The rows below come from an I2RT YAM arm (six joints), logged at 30 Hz.
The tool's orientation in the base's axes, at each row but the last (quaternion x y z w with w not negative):
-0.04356 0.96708 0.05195 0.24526
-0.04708 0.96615 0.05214 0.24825
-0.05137 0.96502 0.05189 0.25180
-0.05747 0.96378 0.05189 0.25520
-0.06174 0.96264 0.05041 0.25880
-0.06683 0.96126 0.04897 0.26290
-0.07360 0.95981 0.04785 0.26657
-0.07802 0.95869 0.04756 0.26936
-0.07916 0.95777 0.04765 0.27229
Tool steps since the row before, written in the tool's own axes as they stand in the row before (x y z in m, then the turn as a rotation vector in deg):
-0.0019 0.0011 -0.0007 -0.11 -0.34 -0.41
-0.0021 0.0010 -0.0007 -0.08 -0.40 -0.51
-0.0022 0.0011 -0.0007 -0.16 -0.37 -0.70
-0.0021 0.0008 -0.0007 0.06 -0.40 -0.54
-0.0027 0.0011 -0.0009 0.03 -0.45 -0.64
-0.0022 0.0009 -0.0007 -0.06 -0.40 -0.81
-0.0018 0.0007 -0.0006 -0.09 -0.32 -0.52
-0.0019 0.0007 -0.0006 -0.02 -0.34 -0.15
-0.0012 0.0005 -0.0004 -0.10 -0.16 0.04
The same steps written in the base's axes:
0.0012 0.0011 0.0016 -0.06 -0.38 0.38
0.0014 0.0010 0.0017 -0.13 -0.45 0.45
0.0014 0.0012 0.0018 -0.15 -0.44 0.66
0.0014 0.0009 0.0017 -0.26 -0.47 0.41
0.0017 0.0012 0.0022 -0.28 -0.53 0.51
0.0014 0.0010 0.0018 -0.29 -0.49 0.70
0.0011 0.0008 0.0015 -0.13 -0.37 0.47
0.0012 0.0008 0.0015 0.00 -0.35 0.12
0.0007 0.0006 0.0010 0.13 -0.14 0.01

